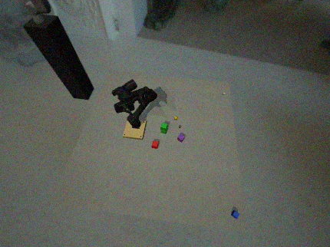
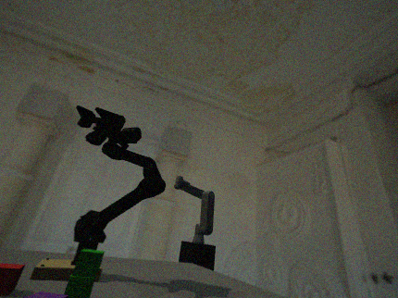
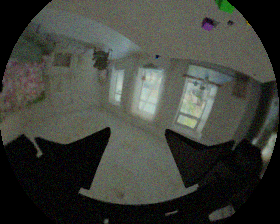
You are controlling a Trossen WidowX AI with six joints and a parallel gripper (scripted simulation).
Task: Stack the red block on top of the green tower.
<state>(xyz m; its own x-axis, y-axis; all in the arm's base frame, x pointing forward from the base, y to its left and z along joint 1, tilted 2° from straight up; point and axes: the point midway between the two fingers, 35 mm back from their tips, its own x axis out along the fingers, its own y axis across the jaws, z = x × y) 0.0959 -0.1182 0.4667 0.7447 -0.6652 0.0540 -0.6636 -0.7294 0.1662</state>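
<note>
Right now the red block is 80 mm ahead of my gripper tip, 10 mm to the left of it and 470 mm below it. Round my gripper tip: purple block (280 mm ahead, 100 mm to the left, 470 mm below); then small yellow piece (220 mm ahead, 280 mm to the left, 480 mm below); then small grey piece (260 mm ahead, 210 mm to the left, 490 mm below).
</note>
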